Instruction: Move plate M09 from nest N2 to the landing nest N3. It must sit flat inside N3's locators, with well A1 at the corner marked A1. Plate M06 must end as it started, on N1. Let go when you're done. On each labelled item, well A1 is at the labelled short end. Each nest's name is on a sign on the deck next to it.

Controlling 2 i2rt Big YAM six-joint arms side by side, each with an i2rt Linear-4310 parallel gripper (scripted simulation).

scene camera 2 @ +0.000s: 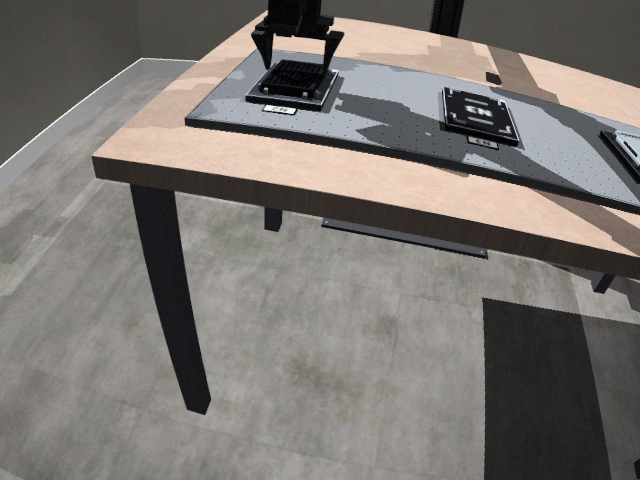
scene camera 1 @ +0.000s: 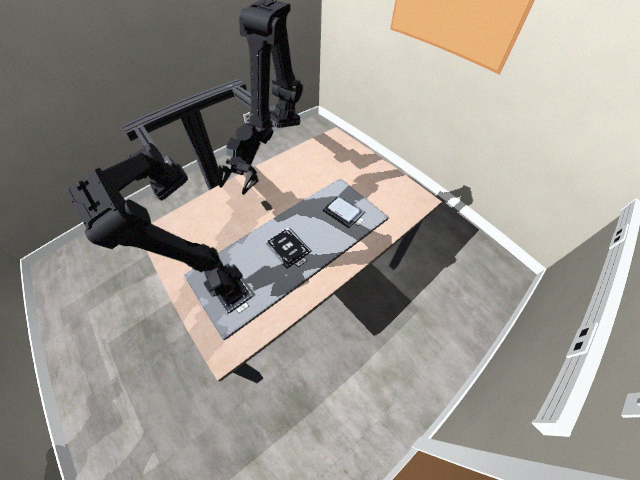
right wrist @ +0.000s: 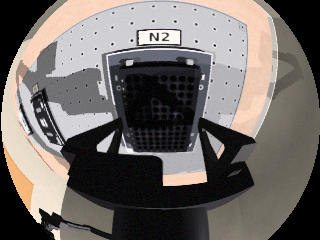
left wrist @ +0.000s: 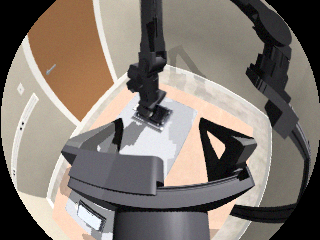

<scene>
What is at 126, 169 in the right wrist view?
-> The right gripper.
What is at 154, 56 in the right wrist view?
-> A nest N2.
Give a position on a nest N2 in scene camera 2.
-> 326, 82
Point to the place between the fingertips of the right gripper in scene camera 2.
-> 295, 72
</scene>
